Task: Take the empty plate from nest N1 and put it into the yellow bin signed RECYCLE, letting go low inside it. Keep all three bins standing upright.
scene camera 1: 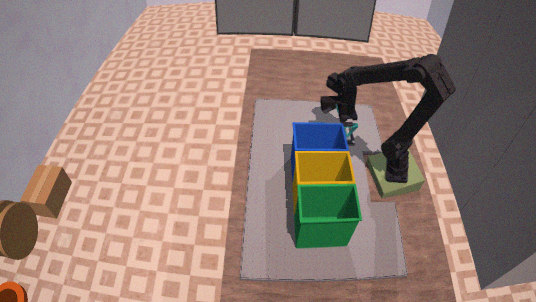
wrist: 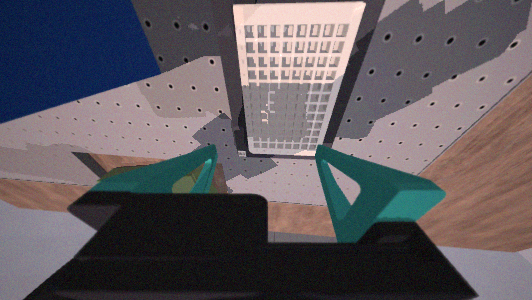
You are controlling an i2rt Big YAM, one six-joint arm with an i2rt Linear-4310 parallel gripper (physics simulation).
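Places are measured from the arm's base along level axes (x ahead, y left, z up), in metres.
Pixels of known places: gripper, fingertip midpoint: [scene camera 1: 344, 129] [wrist: 266, 150]; arm's base, origin of the base link: [scene camera 1: 397, 169].
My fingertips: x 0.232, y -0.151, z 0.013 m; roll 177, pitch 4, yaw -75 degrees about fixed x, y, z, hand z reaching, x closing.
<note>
For each thing: its top centre in the pictures, then the offset to it from my fingertips. "spot": a spot on its surface instead. Level surfaces: height alone.
- pale gridded plate, middle of its top: [wrist: 288, 103] dx +0.040, dy -0.009, dz -0.024 m
- dark-rimmed nest, surface spot: [wrist: 351, 75] spot: dx +0.073, dy -0.056, dz -0.038 m
- yellow bin, middle of its top: [scene camera 1: 324, 166] dx +0.059, dy +0.328, dz +0.130 m
- blue bin, middle of its top: [scene camera 1: 320, 136] dx +0.092, dy +0.200, dz +0.130 m
- green bin, middle of its top: [scene camera 1: 329, 202] dx +0.026, dy +0.457, dz +0.130 m
- grey perforated mat, its level: dz -0.050 m
The pale gridded plate [wrist: 295, 65] lies flat in a dark-rimmed nest [wrist: 351, 75] in the wrist view. A small label at the nest's near left corner is too small to read. In the scene view, the blue bin and the gripper hide most of the nest. My gripper [scene camera 1: 350, 129] [wrist: 266, 150] is open and empty, its teal fingers pointing down above the plate's near end, spread wider than the plate. The yellow bin [scene camera 1: 325, 167] stands upright between the blue bin [scene camera 1: 320, 136] [wrist: 60, 50] and the green bin [scene camera 1: 325, 233], both upright. No RECYCLE sign shows.
The blue bin stands close beside the nest. The bins stand in a row on a grey perforated mat [scene camera 1: 270, 250] [wrist: 175, 130]. The arm's green base block [scene camera 1: 412, 182] is at the right. A cardboard box [scene camera 1: 45, 187] is on the floor at far left.
</note>
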